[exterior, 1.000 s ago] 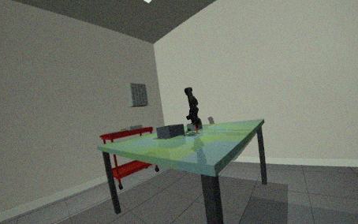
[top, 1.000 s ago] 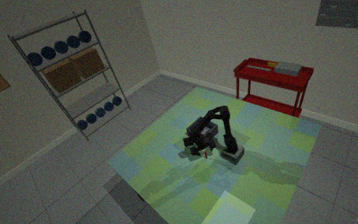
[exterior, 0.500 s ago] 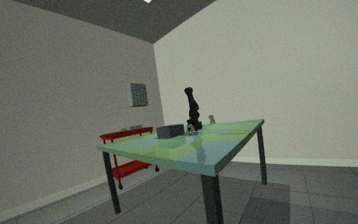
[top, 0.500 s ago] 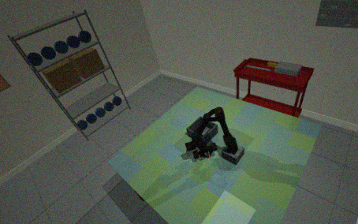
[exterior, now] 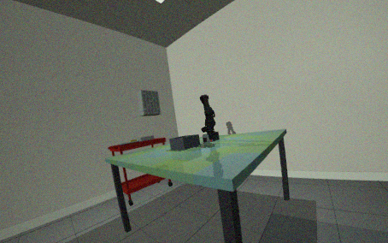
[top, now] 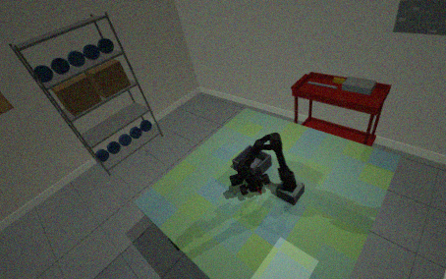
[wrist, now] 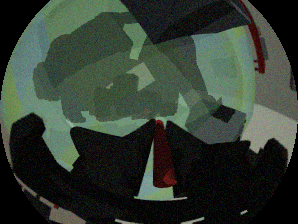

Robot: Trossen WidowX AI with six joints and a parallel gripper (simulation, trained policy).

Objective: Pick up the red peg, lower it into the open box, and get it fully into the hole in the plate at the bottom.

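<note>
The grey plate lies 17 cm ahead of my gripper tip, 16 cm to the right of it and 1 cm above it. Also, from my gripper tip: red peg 2 cm above, 1 cm to the left; then box 17 cm ahead, 16 cm to the right, 1 cm below.
</note>
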